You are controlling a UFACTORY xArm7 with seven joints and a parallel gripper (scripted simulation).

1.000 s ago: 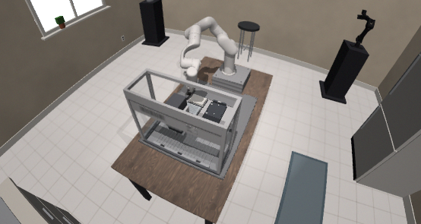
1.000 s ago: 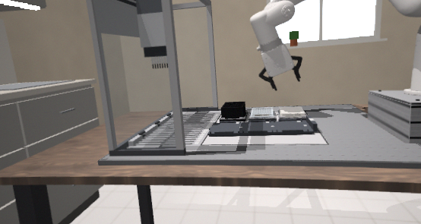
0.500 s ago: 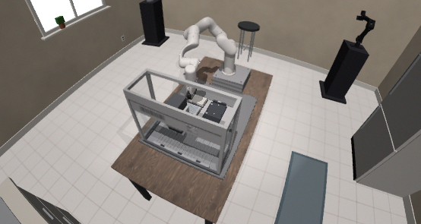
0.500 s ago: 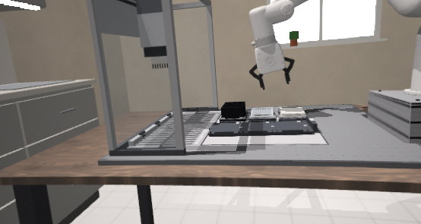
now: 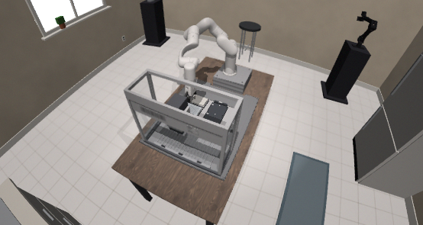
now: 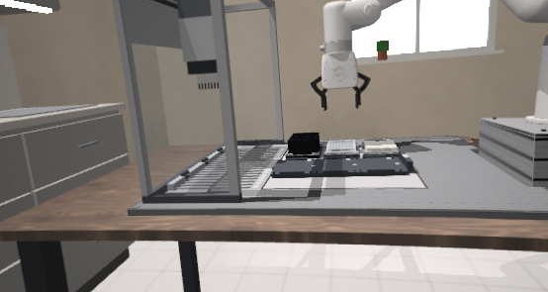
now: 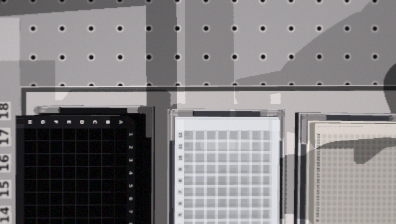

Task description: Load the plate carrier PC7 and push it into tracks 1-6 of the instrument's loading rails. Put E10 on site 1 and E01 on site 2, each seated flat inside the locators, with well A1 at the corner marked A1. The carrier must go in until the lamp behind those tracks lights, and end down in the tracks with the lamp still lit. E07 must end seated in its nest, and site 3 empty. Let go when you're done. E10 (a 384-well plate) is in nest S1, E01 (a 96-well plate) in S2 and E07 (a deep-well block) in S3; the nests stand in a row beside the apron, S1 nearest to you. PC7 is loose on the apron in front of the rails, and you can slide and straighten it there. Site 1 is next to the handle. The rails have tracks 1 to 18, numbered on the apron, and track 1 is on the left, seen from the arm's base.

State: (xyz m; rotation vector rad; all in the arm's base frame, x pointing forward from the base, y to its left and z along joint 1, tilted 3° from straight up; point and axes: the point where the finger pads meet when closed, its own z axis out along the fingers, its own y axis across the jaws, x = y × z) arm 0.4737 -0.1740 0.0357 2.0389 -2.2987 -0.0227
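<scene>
The white 96-well plate E01 lies 120 mm below my hand. Round my hand: A1 tag: 50 mm ahead, 60 mm to the left, 130 mm below; then black deep-well block E07: 110 mm ahead, 20 mm to the right, 110 mm below; then nest S2: 140 mm below.
</scene>
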